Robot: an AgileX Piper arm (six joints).
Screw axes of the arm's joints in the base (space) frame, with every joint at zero. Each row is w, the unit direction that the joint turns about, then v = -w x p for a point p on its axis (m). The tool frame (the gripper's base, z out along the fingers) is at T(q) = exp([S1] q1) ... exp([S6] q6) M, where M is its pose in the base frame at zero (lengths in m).
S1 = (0, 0, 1, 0.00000, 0.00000, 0.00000)
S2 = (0, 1, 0, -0.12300, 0.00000, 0.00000)
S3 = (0, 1, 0, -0.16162, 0.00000, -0.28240)
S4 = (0.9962, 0, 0.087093, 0.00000, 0.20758, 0.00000)
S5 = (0, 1, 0, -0.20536, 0.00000, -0.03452)
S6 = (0.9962, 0, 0.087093, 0.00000, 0.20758, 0.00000)
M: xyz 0.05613 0.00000 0.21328 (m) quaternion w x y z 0.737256 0 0.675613 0
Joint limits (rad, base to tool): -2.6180..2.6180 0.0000..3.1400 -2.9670..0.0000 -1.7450..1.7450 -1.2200..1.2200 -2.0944..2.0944
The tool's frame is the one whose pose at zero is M.
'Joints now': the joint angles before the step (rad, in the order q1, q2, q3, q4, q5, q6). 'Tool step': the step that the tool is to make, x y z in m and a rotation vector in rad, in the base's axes. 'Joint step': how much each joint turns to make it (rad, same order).
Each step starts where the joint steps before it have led.
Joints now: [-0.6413 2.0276 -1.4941 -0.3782 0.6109 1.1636]
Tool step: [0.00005 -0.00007 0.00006 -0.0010 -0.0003 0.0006]
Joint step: [0.0000 0.0000 -0.0001 -0.0009 -0.0008 0.0000]
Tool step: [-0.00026 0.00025 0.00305 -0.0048 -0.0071 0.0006]
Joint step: [0.0000 -0.0068 0.0001 0.0001 -0.0020 0.0000]
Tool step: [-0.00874 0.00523 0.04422 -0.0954 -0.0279 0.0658]
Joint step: [0.0000 -0.1012 0.0000 -0.0180 0.0056 -0.0760]
